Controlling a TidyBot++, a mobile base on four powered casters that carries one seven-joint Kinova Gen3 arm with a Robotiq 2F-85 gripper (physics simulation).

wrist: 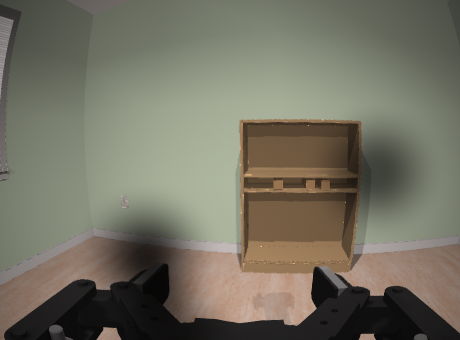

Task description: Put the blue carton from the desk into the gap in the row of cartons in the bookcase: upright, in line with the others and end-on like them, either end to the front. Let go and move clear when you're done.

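The wooden bookcase (242, 220) stands against the far wall, right of the middle of the wrist view. Three small brown cartons stand in its narrow middle compartment: a left carton (278, 184), a middle carton (310, 184) and a right carton (325, 184). A wider space lies between the left and middle cartons than between the middle and right ones. My gripper (240, 282) is open and empty, in the lower part of the view, well away from the bookcase. The blue carton and the desk do not show in this view.
A green wall (175, 110) rises behind the bookcase, with a pale baseboard (165, 242) and a small wall outlet (124, 202) to the left. A window (6, 90) shows at the left edge. The wood floor (215, 270) stretches before the bookcase, with a shadow on it.
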